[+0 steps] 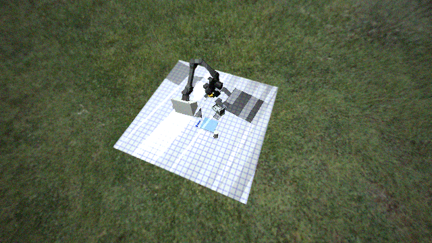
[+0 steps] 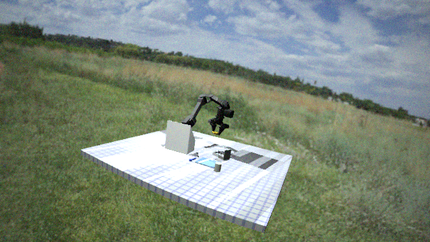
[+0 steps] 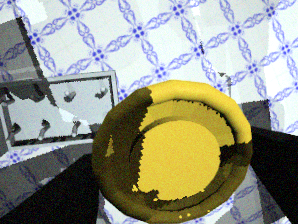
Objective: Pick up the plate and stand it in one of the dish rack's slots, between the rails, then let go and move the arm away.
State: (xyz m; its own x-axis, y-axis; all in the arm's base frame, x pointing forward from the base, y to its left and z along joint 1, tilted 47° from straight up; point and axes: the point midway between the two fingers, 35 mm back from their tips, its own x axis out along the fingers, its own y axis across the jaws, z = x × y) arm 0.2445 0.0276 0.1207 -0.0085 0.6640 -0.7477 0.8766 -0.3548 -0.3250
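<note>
Now: gripper tip 8 cm short of the black dish rack, 4 cm to the left of it and 14 cm above it. Also, from my gripper tip: blue pen 8 cm behind, 27 cm to the right, 16 cm below.
</note>
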